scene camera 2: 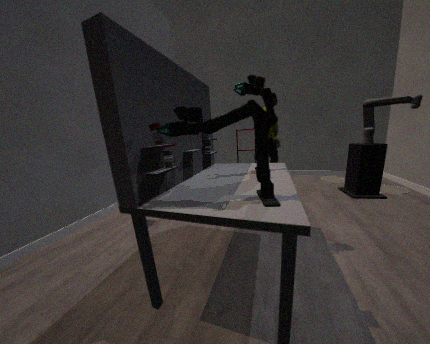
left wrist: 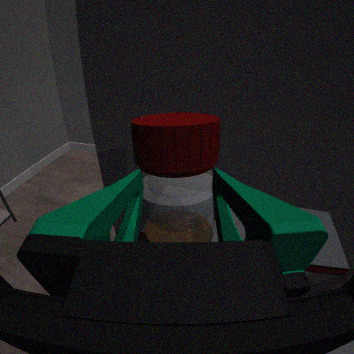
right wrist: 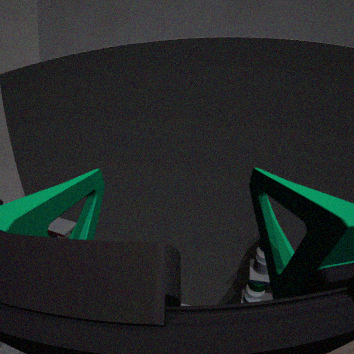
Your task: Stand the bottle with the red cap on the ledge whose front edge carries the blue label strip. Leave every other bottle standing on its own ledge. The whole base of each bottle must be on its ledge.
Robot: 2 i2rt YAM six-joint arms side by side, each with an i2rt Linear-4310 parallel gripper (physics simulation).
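Pixels of known places: left gripper, between the fingertips: [scene camera 2: 158, 130] [left wrist: 177, 177]; right gripper, between the fingertips: [scene camera 2: 234, 87] [right wrist: 176, 176]; left arm's base, origin of its link: [scene camera 2: 267, 197].
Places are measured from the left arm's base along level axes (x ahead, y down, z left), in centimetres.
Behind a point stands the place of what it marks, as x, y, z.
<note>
The bottle with the red cap [scene camera 2: 154, 127] @[53.7, -38.8, -2.6] [left wrist: 176, 145] @[51.8, -40.1, -5.3] is upright between the fingers of my left gripper [scene camera 2: 161, 130] @[53.0, -37.3, -5.4] [left wrist: 177, 177] @[53.0, -37.3, -5.4], which is shut on it below the cap. Amber contents show through its clear body; its base is hidden. In scene camera 2 it is near the board, above a ledge with a red strip [scene camera 2: 167, 145] @[52.2, -29.2, -13.3]. A red-edged ledge [left wrist: 327, 237] also shows at the right of the left wrist view. My right gripper [scene camera 2: 240, 88] @[9.6, -68.4, -60.6] [right wrist: 176, 176] @[9.6, -68.4, -60.6] is open and empty, raised before the board. I cannot make out a blue label strip.
The tall dark board [scene camera 2: 150, 90] @[59.3, -60.2, -17.6] stands along the table [scene camera 2: 240, 212] @[14.8, 0.0, 14.0]. A lower ledge [scene camera 2: 161, 170] @[56.7, -15.5, -10.2] bears a bottle [scene camera 2: 168, 158] @[53.5, -21.5, -15.4]. More ledges lie farther along. A green-capped bottle [right wrist: 256, 288] @[33.9, -24.8, -82.0] and a pale-topped one [right wrist: 260, 256] @[35.6, -35.4, -81.3] show beyond the right gripper's finger.
</note>
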